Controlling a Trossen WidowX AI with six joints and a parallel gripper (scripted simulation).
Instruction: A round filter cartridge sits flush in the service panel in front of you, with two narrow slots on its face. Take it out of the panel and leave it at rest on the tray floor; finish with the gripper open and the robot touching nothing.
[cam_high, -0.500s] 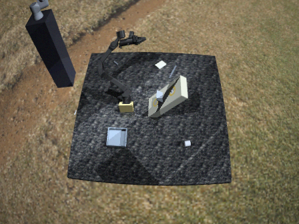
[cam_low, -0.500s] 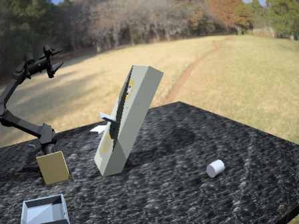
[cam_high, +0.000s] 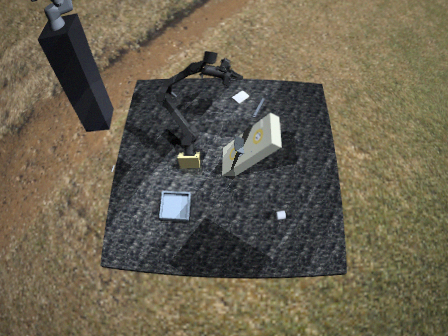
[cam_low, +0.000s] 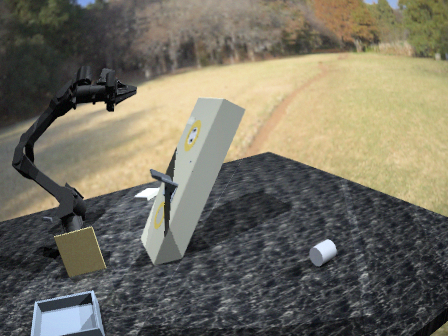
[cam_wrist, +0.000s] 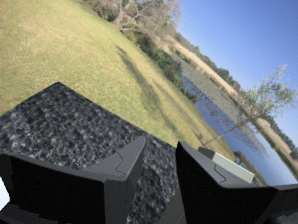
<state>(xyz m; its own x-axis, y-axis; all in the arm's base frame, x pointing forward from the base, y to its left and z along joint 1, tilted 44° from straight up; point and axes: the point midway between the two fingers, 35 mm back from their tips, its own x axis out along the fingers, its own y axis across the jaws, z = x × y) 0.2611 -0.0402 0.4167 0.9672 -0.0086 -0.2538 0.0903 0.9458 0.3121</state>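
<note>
My gripper tip is 7 cm short of the round filter cartridge, 28 cm to the left of it and 14 cm above it. Also, from my gripper tip: cream service panel (2 cm ahead, 28 cm to the right, 22 cm below); then light-blue tray (38 cm behind, 53 cm to the right, 38 cm below); then flat white block (1 cm ahead, 19 cm to the left, 38 cm below).
</note>
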